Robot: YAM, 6 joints.
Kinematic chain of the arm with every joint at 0, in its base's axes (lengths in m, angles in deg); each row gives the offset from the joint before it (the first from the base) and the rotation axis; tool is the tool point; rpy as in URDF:
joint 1: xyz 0 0 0.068 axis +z
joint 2: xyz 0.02 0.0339 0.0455 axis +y
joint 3: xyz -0.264 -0.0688 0 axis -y
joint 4: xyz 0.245 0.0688 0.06 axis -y
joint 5: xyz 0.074 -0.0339 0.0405 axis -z
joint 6: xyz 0.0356 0 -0.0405 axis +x
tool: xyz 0 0 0 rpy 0 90 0
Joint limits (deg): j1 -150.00..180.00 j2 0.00..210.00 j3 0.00..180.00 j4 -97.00..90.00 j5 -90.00..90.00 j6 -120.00..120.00
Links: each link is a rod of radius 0.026 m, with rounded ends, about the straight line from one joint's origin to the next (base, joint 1, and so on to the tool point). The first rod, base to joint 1, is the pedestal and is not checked.
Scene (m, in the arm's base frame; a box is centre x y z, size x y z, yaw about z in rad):
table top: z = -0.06
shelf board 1: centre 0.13 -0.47 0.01 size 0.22 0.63 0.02 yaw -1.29
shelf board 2: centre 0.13 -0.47 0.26 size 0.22 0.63 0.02 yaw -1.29
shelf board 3: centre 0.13 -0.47 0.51 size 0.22 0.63 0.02 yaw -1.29
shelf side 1: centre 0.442 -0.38 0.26 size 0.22 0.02 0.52 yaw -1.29
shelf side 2: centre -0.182 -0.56 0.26 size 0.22 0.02 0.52 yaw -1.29
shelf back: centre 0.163 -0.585 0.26 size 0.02 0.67 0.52 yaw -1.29
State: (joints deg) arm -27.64 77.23 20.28 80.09 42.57 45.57
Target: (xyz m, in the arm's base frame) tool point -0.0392 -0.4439 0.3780
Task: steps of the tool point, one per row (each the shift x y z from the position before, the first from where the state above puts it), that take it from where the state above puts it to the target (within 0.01 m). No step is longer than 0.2 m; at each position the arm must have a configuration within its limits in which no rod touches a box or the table.
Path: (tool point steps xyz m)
1: 0.0159 0.0535 0.0874
2: -0.0301 0.0536 0.0858
3: -0.0712 0.0275 0.0727
4: -0.0928 -0.0185 0.0491
5: -0.0855 -0.0711 0.0171
6: -0.0493 -0.1133 -0.0199
7: 0.0071 -0.1302 -0.0583
8: 0.0673 -0.1138 -0.0936

